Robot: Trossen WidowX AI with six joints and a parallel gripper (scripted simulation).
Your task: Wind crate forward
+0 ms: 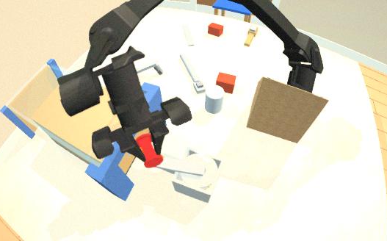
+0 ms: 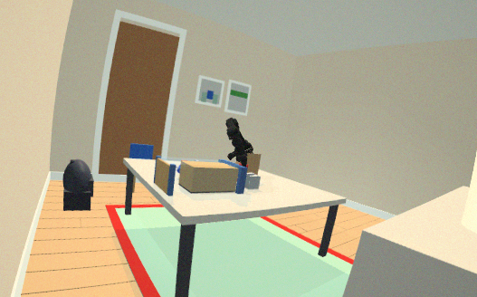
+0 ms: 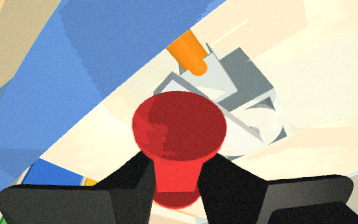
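My gripper tip is now 30 mm past the winch handle, 30 mm above it and 20 mm to the left of it. Round my gripper tip: grey winch 100 mm below, 100 mm behind, 30 mm to the right; blue steel frame 70 mm ahead, 40 mm to the right, 30 mm below; red spool-shaped grip 10 mm to the right, 10 mm ahead.
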